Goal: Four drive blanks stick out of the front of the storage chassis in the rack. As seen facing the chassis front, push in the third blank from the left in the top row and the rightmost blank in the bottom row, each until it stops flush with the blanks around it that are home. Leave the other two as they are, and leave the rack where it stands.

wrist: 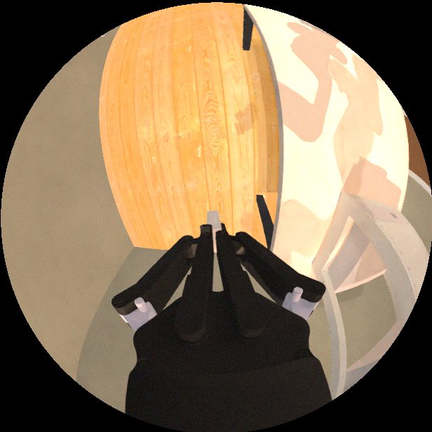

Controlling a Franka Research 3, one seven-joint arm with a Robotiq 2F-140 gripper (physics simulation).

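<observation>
My gripper (212,219) is shut, with a small pale grey piece showing at its fingertips. The rack (397,240), a light grey open frame, stands on the right side of the wrist view, to the right of the gripper. Part of it is cut off by the view's round edge. The fingertips are apart from the rack in the picture. The chassis front and its drive blanks do not show in this view, so their positions cannot be told.
A white table top (305,170) lies at the upper right, with shadows across it and black legs under its edge. A wooden plank surface (165,125) lies lower, left of it. Grey-green floor (50,160) shows at the left. A brown patch (415,142) shows at the right edge.
</observation>
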